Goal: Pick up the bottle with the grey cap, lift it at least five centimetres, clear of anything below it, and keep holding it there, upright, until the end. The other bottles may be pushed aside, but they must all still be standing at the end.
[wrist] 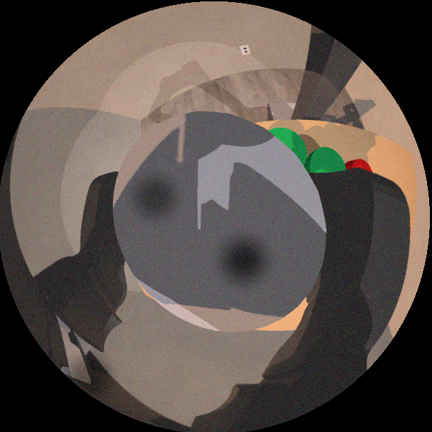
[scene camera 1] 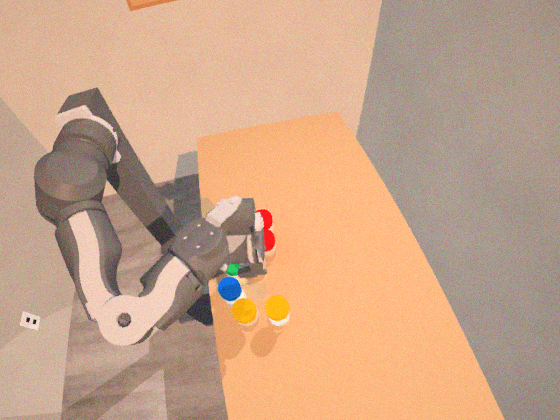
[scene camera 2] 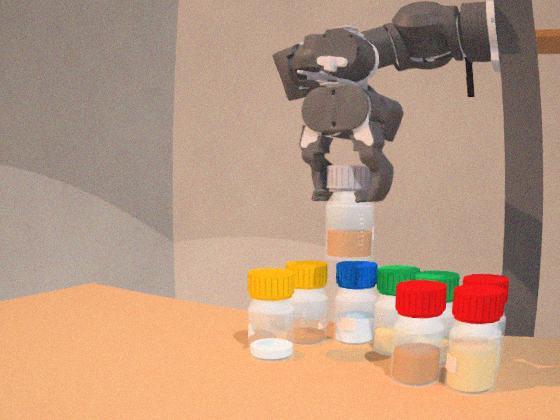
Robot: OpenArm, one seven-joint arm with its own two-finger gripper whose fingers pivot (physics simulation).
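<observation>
The bottle with the grey cap [scene camera 2: 348, 215] [wrist: 200, 270] hangs upright in my gripper [scene camera 2: 345, 196] [wrist: 227, 227], high over the table. In scene camera 2 my fingers are shut around its cap and neck, and its base shows about level with the top of the blue cap in front of it. In the wrist view the grey cap top fills the middle between the dark fingers. In scene camera 1 the gripper [scene camera 1: 255, 245] is above the bottle group, and the arm mostly hides the held bottle.
Standing bottles have yellow caps [scene camera 1: 244, 311] [scene camera 1: 277, 308] [scene camera 2: 271, 283] [scene camera 2: 306, 274], a blue cap [scene camera 1: 230, 288] [scene camera 2: 356, 274], green caps [scene camera 1: 233, 269] [scene camera 2: 398, 280] [scene camera 2: 437, 285] [wrist: 325, 161] and red caps [scene camera 1: 264, 219] [scene camera 2: 421, 298] [scene camera 2: 478, 303] [wrist: 359, 166]. The table [scene camera 1: 350, 300] [scene camera 2: 125, 360] extends beyond them.
</observation>
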